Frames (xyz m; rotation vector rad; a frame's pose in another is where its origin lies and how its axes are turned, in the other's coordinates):
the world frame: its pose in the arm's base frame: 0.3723 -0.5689 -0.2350 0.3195 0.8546 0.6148
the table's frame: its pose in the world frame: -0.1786 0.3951 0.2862 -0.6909 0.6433 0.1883
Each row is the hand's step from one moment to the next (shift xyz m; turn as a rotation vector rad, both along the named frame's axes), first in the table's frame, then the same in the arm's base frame.
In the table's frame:
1: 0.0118 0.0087 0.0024 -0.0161 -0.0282 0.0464
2: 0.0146 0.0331 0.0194 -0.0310 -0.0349 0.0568
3: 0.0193 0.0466 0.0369 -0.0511 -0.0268 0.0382
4: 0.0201 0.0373 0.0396 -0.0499 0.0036 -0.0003
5: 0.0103 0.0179 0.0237 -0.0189 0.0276 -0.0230
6: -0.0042 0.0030 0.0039 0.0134 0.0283 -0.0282
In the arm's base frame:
1: -0.0073 0.0108 -0.0071 0.0474 0.0186 0.0248
2: -0.0213 0.0349 0.0036 0.0590 0.0173 0.0403
3: -0.0254 0.0562 0.0099 0.0445 -0.0038 0.0528
4: -0.0160 0.0552 0.0078 -0.0002 -0.0223 0.0448
5: -0.0056 0.0305 0.0050 -0.0338 -0.0167 0.0150
6: -0.0006 0.0023 0.0060 -0.0389 -0.0054 -0.0153

